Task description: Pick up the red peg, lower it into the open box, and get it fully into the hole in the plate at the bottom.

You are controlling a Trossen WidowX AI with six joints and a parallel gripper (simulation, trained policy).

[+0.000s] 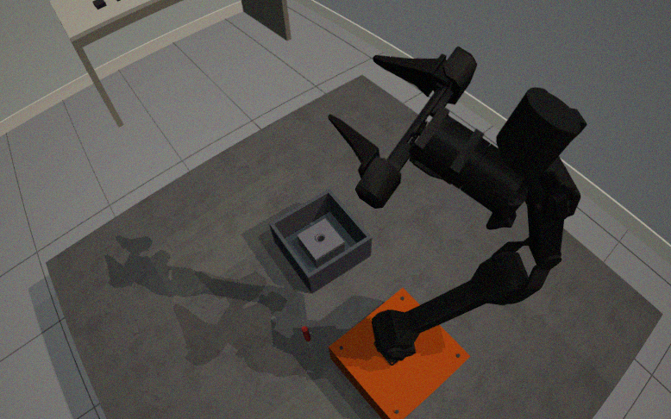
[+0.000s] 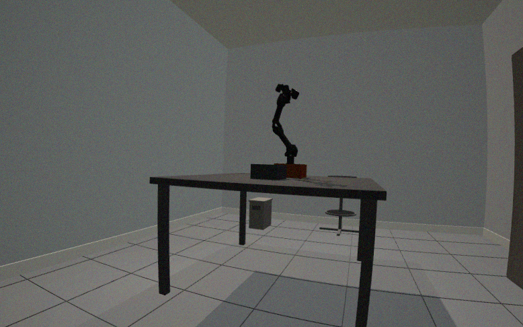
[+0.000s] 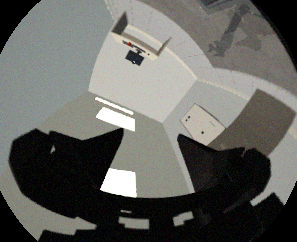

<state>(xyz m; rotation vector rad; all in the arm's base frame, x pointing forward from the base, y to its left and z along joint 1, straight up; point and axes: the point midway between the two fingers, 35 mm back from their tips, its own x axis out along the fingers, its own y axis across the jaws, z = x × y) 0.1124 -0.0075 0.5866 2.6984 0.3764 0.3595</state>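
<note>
The red peg is 660 mm below my gripper tip, 120 mm to the left of it and 10 mm ahead of it. The rest, counted from my gripper tip: dark box 670 mm below, 200 mm ahead, 50 mm to the right.
</note>
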